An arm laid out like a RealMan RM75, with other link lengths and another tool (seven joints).
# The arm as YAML. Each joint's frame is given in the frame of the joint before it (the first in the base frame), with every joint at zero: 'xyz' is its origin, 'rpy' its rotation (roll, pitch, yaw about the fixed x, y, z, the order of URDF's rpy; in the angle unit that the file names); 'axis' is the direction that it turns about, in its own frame. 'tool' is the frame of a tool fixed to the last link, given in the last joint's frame.
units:
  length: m
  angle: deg
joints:
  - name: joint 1
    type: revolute
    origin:
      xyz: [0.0, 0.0, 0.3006]
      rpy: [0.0, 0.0, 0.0]
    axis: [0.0, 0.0, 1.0]
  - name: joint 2
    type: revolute
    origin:
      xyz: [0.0, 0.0, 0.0]
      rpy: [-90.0, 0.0, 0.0]
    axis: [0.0, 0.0, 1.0]
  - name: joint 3
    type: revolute
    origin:
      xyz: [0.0, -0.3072, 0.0]
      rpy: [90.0, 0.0, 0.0]
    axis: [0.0, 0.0, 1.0]
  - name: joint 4
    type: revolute
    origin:
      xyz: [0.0, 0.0, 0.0]
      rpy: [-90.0, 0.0, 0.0]
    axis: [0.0, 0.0, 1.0]
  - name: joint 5
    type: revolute
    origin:
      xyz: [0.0, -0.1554, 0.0]
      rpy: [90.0, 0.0, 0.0]
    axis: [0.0, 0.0, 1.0]
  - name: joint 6
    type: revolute
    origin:
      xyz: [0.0, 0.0, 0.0]
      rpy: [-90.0, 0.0, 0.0]
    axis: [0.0, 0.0, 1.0]
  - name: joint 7
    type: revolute
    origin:
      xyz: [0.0, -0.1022, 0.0]
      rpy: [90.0, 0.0, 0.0]
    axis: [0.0, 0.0, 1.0]
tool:
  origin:
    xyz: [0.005, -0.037, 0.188]
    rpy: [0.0, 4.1, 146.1]
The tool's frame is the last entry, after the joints.
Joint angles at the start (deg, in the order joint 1, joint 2, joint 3, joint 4, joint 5, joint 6, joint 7): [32.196, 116.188, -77.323, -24.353, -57.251, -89.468, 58.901]
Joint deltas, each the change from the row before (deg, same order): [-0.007, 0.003, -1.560, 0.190, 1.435, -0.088, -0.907]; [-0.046, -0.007, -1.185, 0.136, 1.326, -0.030, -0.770]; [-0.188, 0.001, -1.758, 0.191, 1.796, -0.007, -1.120]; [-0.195, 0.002, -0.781, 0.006, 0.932, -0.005, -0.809]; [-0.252, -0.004, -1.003, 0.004, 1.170, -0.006, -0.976]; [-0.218, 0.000, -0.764, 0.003, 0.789, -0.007, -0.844]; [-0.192, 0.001, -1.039, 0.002, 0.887, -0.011, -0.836]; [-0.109, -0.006, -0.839, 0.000, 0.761, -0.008, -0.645]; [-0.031, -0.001, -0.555, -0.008, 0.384, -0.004, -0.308]
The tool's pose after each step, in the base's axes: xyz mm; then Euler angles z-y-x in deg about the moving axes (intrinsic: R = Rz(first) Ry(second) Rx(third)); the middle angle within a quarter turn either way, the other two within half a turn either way. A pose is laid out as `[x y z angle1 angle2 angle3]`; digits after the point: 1 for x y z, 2 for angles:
[95.4 389.5 -42.7 -136.30 -40.73 130.82]
[93.9 388.5 -42.3 -135.60 -40.70 130.28]
[92.8 386.4 -42.5 -134.83 -40.61 129.70]
[92.5 385.7 -41.7 -134.19 -40.34 129.10]
[92.2 384.7 -40.7 -133.45 -40.01 128.39]
[92.2 383.6 -40.4 -132.89 -39.67 127.94]
[91.9 381.7 -40.8 -132.35 -39.41 127.68]
[91.4 380.4 -41.0 -131.88 -39.23 127.44]
[90.9 379.3 -41.7 -131.66 -39.19 127.46]

